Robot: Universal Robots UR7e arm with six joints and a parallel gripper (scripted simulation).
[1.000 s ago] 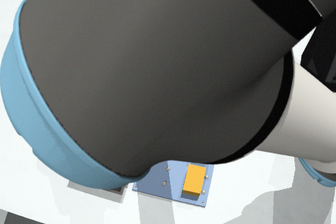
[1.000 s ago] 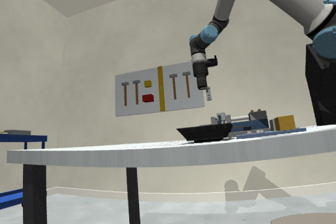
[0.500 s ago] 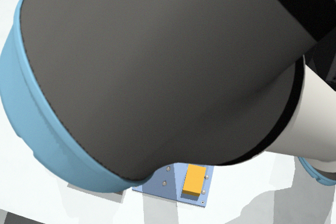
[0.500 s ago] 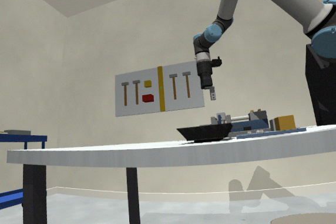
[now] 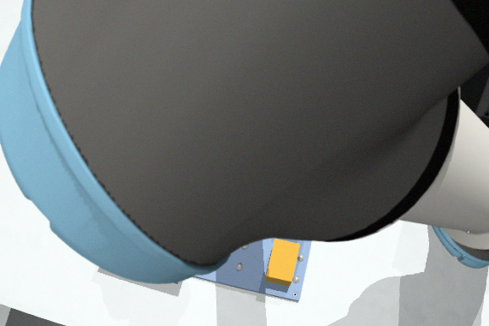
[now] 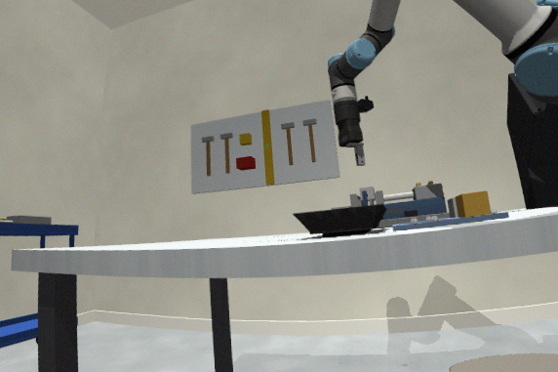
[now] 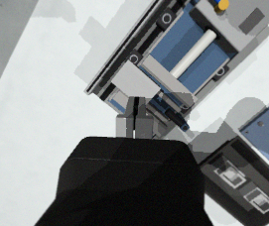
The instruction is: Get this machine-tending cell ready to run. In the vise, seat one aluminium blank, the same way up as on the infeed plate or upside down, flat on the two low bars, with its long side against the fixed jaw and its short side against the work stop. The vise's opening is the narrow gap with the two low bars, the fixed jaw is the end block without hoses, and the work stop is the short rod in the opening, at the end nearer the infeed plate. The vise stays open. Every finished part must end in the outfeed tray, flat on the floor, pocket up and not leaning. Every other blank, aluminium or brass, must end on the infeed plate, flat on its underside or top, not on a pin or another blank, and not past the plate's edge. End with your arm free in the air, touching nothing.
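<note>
The blue base lies 160 mm below my hand, 80 mm behind it and 10 mm to the left of it. Also, from my hand: brass blank 350 mm to the left, 250 mm behind, 180 mm below.
</note>
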